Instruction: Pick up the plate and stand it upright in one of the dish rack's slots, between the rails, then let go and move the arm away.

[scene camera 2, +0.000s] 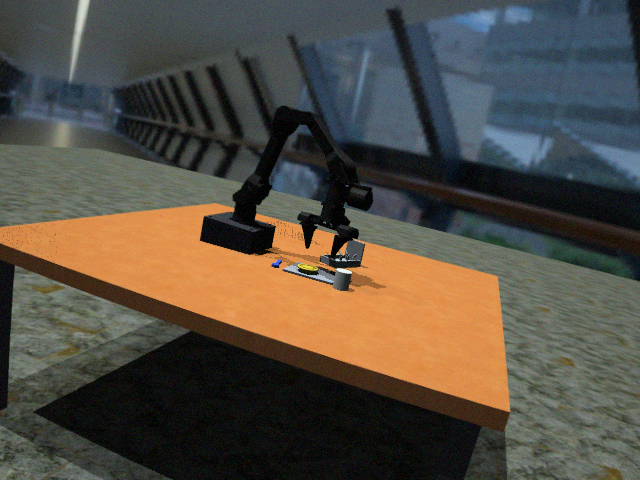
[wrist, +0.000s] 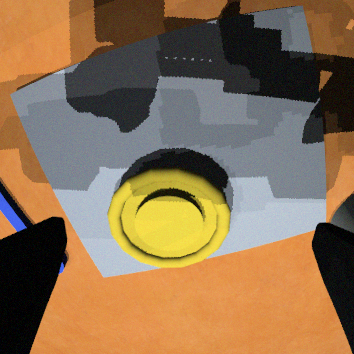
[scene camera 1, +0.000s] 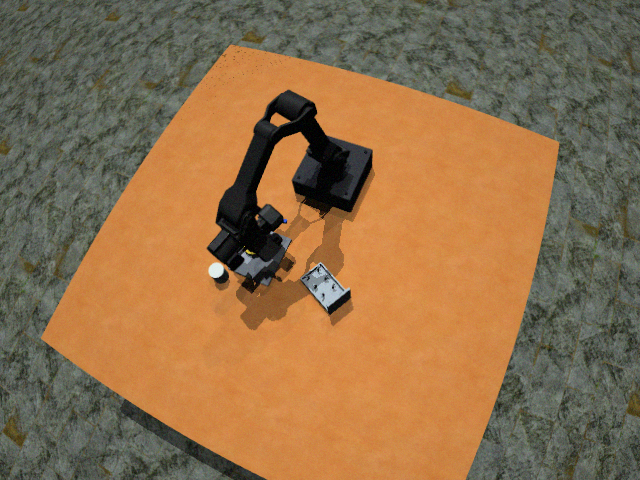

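Observation:
The yellow round plate (scene camera 1: pixel 249 251) (scene camera 2: pixel 308 267) (wrist: pixel 170 225) lies flat on a grey square board (scene camera 1: pixel 255 269) (scene camera 2: pixel 323 276) (wrist: pixel 280 160). In scene camera 1 the arm hides most of it. My gripper (scene camera 2: pixel 321 251) (wrist: pixel 194 235) is open and empty, pointing down above the board; in the wrist view its fingertips stand wide to the left and right of the plate. The small grey dish rack (scene camera 1: pixel 339 303) (scene camera 2: pixel 355 250) stands on the table apart from the board, with a tall end panel and short dark posts on its base. Its slots hold no plate.
A white-topped cylinder (scene camera 1: pixel 216 270) (scene camera 2: pixel 342 279) (wrist: pixel 346 214) stands upright close beside the board, near one finger in the wrist view. A blue spoon-like object (scene camera 1: pixel 284 221) (scene camera 2: pixel 277 263) (wrist: pixel 11 213) lies on the board's other side, partly behind the left finger there.

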